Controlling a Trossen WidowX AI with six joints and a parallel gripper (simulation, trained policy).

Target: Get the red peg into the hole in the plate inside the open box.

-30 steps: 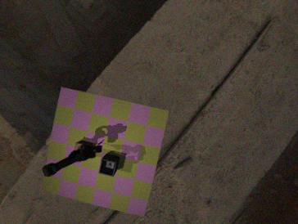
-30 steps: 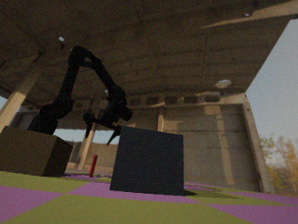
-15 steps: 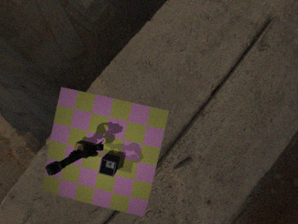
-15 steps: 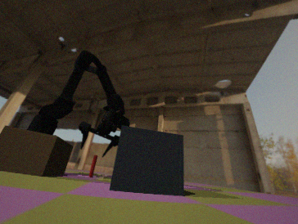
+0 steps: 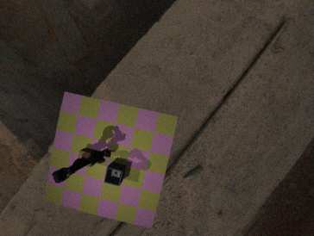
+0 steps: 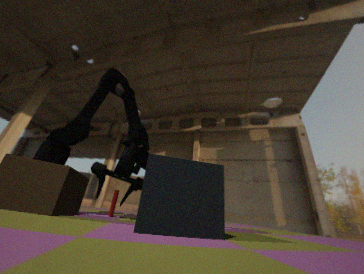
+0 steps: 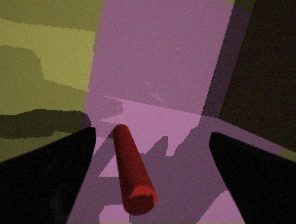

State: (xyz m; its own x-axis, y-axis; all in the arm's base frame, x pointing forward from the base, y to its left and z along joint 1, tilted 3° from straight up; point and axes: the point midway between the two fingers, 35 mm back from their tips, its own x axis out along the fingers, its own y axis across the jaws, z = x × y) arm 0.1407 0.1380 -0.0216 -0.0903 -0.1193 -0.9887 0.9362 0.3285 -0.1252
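My gripper tip is 1 cm short of the red peg and 2 cm to the right of it. Round my gripper tip: grey plate (21 cm ahead, 15 cm to the right, 1 cm above).
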